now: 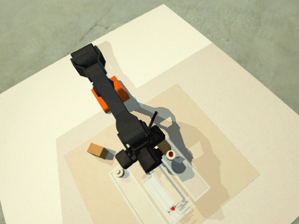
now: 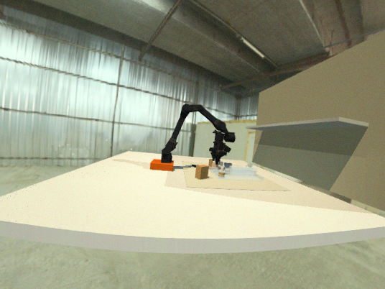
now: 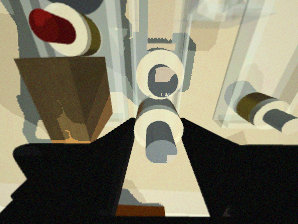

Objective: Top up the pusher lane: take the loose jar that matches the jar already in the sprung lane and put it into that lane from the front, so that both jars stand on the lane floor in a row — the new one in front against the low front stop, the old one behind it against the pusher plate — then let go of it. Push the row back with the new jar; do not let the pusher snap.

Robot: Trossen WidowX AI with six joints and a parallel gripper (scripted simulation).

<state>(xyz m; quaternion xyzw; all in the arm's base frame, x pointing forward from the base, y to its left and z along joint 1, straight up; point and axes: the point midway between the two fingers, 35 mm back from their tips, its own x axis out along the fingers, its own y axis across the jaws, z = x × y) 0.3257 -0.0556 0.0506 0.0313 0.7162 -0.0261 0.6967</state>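
The brown box is 8 cm to the left of my gripper tip, 3 cm ahead of it and 2 cm below it. From my gripper tip the other things lie so: pale disc (13 cm ahead, 7 cm to the left, 3 cm below); black rod (11 cm to the left, 8 cm behind, 5 cm below).
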